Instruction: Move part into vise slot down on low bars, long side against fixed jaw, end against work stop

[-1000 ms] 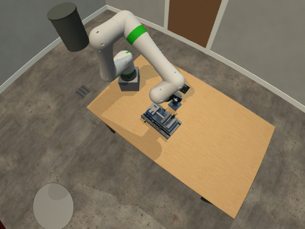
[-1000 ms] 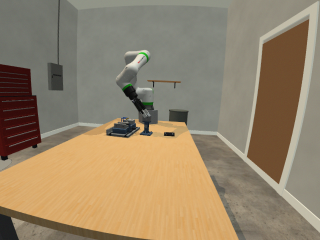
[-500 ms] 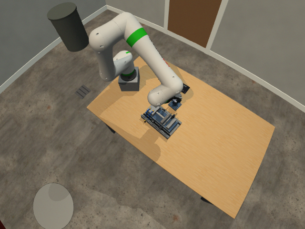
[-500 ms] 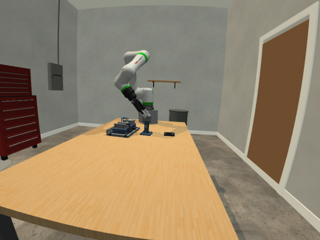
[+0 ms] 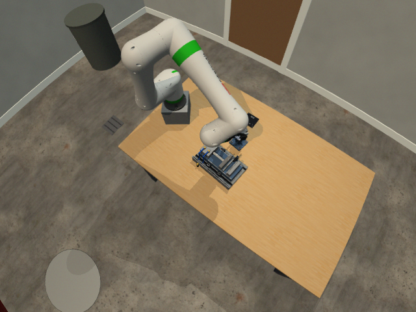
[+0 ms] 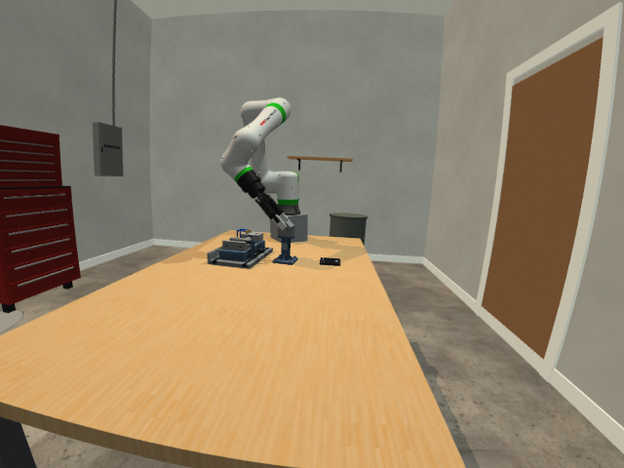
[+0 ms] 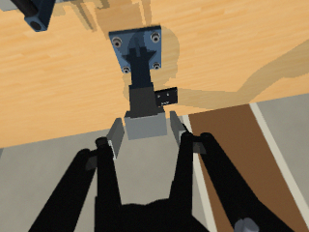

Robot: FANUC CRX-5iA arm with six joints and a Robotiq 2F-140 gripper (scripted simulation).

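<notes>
Right now the part is 10 mm ahead of my hand, 20 mm to the left of it and 20 mm below it. From my hand the other things lie so: white cylinder rod: 40 mm behind, 170 mm to the right, 100 mm below; then work stop: 50 mm ahead, 140 mm to the right, 80 mm below; then moving jaw: 10 mm ahead, 180 mm to the right, 100 mm below.
</notes>
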